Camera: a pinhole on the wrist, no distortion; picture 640 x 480 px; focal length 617.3 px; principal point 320.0 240.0 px. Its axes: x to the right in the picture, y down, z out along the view. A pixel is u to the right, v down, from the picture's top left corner.
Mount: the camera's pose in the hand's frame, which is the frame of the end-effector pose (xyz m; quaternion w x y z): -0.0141 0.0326 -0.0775 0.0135 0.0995 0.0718 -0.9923
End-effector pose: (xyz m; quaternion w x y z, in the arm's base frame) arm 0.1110 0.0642 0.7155 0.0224 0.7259 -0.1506 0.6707
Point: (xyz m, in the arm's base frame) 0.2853 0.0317 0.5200
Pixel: 535.9 171.4
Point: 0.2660 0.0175 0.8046
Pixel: outside the picture
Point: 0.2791 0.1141 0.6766
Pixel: 267.1 441.9
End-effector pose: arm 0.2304 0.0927 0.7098 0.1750 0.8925 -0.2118 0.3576
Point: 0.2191 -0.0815 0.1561
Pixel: 566.9 111.8
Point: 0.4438 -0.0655 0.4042
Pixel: 227.6 222.1
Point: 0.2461 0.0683 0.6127
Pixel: 340.1 277.8
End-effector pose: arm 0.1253 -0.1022 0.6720 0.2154 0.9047 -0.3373 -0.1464
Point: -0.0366 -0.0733 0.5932
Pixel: 519.6 153.0
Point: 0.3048 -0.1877 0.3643
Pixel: outside the picture
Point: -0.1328 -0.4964 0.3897
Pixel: outside the picture
